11 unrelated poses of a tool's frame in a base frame.
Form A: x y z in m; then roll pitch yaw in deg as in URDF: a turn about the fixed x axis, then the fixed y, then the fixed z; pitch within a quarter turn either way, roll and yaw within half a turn.
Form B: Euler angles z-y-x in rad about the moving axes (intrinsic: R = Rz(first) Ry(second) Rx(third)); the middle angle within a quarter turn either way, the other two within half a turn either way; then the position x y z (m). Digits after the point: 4 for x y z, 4 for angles.
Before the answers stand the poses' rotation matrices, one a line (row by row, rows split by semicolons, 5 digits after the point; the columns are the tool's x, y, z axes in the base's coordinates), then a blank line. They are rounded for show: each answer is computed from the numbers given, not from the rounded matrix.
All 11 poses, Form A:
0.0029, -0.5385, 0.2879, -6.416, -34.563, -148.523
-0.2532, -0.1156, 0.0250, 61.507, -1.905, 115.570
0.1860, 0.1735, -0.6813, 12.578, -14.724, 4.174
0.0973, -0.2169, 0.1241, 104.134, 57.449, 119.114
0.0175, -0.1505, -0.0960, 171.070, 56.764, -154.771
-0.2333, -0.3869, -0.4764, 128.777, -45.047, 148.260
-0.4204, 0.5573, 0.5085, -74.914, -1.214, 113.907
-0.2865, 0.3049, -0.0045, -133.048, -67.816, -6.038
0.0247, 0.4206, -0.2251, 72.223, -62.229, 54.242
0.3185, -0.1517, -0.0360, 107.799, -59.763, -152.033
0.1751, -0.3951, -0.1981, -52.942, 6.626, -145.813
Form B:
-0.70232 0.46482 0.53915; -0.43000 -0.88061 0.19907; 0.56731 -0.09202 0.81835
-0.43137 -0.41772 0.79964; 0.90156 -0.23226 0.36503; 0.03324 0.87839 0.47679
0.96460 -0.12624 -0.23155; 0.07040 0.96938 -0.23525; 0.25416 0.21062 0.94395
-0.26179 -0.18437 0.94735; 0.47007 0.83293 0.29199; -0.84291 0.52176 -0.13139
-0.49581 -0.53852 0.68130; -0.23362 0.83831 0.49261; -0.83642 0.08508 -0.54145
-0.60086 0.79866 0.03318; 0.37168 0.24239 0.89616; 0.70769 0.55080 -0.44249
-0.40516 -0.24623 -0.88046; 0.91400 -0.08677 -0.39633; 0.02119 -0.96532 0.26021
0.37549 0.60113 0.70544; -0.03972 -0.75000 0.66024; 0.92598 -0.27593 -0.25774
0.27228 -0.74013 0.61488; 0.37811 -0.50532 -0.77568; 0.88482 0.44369 0.14226
-0.44477 0.58318 -0.67977; -0.23616 0.65575 0.71709; 0.86395 0.47947 -0.15393
-0.82168 0.41478 0.39089; -0.55814 -0.44675 -0.69921; -0.11539 -0.79270 0.59860

-2.5922, -0.6032, -0.1120, 0.0029, -0.5385, 0.2879
2.0171, -0.0332, 1.0735, -0.2532, -0.1156, 0.0250
0.0729, -0.2570, 0.2195, 0.1860, 0.1735, -0.6813
2.0789, 1.0027, 1.8175, 0.0973, -0.2169, 0.1241
-2.7013, 0.9907, 2.9857, 0.0175, -0.1505, -0.0960
2.5876, -0.7862, 2.2476, -0.2333, -0.3869, -0.4764
1.9881, -0.0212, -1.3075, -0.4204, 0.5573, 0.5085
-0.1054, -1.1836, -2.3221, -0.2865, 0.3049, -0.0045
0.9467, -1.0861, 1.2605, 0.0247, 0.4206, -0.2251
-2.6535, -1.0431, 1.8814, 0.3185, -0.1517, -0.0360
-2.5449, 0.1156, -0.9240, 0.1751, -0.3951, -0.1981

